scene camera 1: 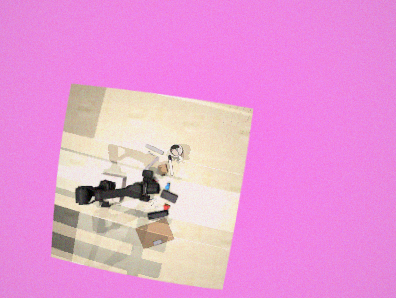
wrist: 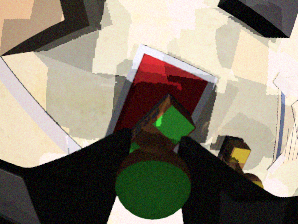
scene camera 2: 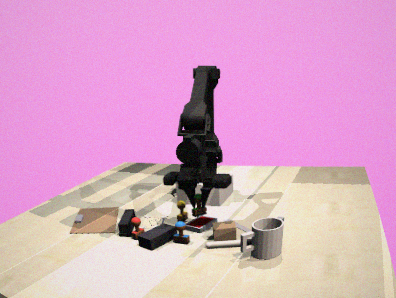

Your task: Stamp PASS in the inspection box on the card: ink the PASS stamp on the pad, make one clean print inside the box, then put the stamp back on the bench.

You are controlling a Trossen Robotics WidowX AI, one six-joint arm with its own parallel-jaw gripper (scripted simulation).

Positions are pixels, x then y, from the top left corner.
Labels:
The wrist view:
my gripper: 155, 140
green-knobbed stamp: 152, 176
yellow-knobbed stamp: 233, 152

